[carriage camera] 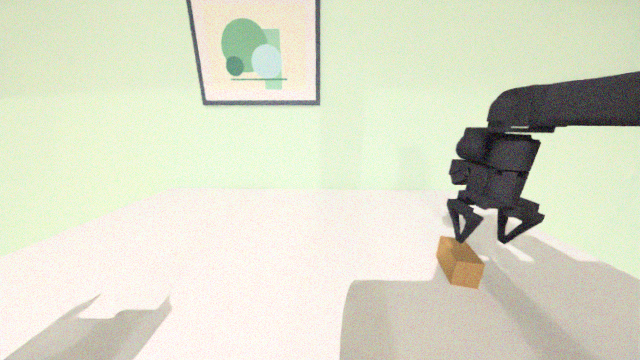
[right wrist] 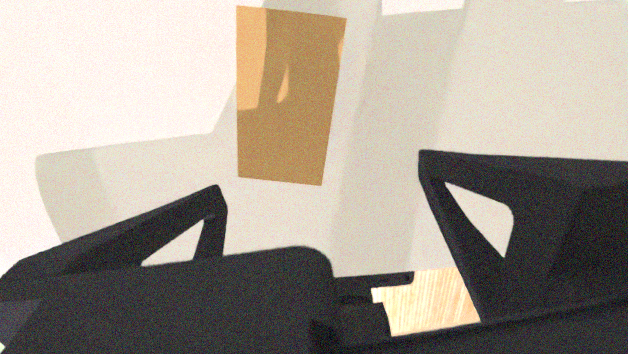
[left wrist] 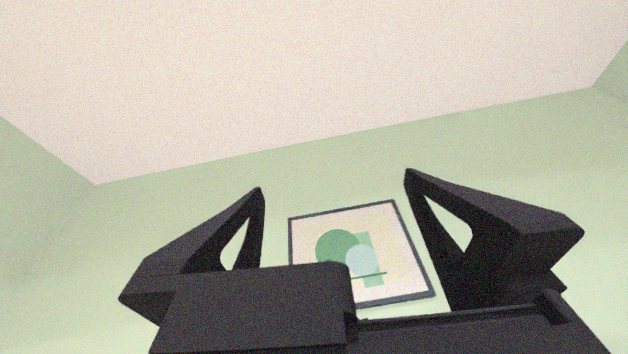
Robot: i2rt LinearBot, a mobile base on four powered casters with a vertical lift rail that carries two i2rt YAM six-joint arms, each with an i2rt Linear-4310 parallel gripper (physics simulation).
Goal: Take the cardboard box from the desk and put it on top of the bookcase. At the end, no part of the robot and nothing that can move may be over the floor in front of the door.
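Frame: origin at the left arm's base, x ahead, y left, z up, level; metres.
Seen in the pictures: left gripper, fingertip midpoint: [left wrist: 332, 185]; right gripper, fingertip midpoint: [carriage camera: 480, 242] [right wrist: 318, 180].
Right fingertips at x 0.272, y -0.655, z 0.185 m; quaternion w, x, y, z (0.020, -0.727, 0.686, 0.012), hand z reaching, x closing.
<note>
A point is followed by its place in that frame.
The brown cardboard box [carriage camera: 460, 262] @(x 0.257, y -0.613, z 0.148 m) [right wrist: 290, 100] @(x 0.300, y -0.644, z 0.151 m) lies on the white desk [carriage camera: 250, 240] @(x 0.400, y -0.125, z 0.091 m) [right wrist: 125, 60] @(x 0.327, y -0.524, z 0.090 m), towards the right in the carriage view. My right gripper [carriage camera: 482, 242] @(x 0.272, y -0.655, z 0.185 m) [right wrist: 318, 180] @(x 0.272, y -0.655, z 0.185 m) is open and empty above the desk, pointing down. In the right wrist view the box lies ahead of the fingertips, towards the top of the picture, and its near end comes close to the line between them. My left gripper [left wrist: 332, 185] @(x 0.048, y -0.008, z 0.433 m) is open and empty, pointing up at the wall and ceiling. The bookcase and the door do not show.
A framed picture [carriage camera: 255, 50] @(x 0.850, y -0.037, z 0.722 m) [left wrist: 360, 255] @(x 0.850, y -0.082, z 0.695 m) hangs on the green wall [carriage camera: 390, 100] @(x 0.879, y -0.646, z 0.526 m) behind the desk. The wooden floor [right wrist: 432, 300] @(x -1.350, y -1.235, z -0.859 m) shows past the desk's edge at the bottom of the right wrist view. Arm shadows fall on the desk.
</note>
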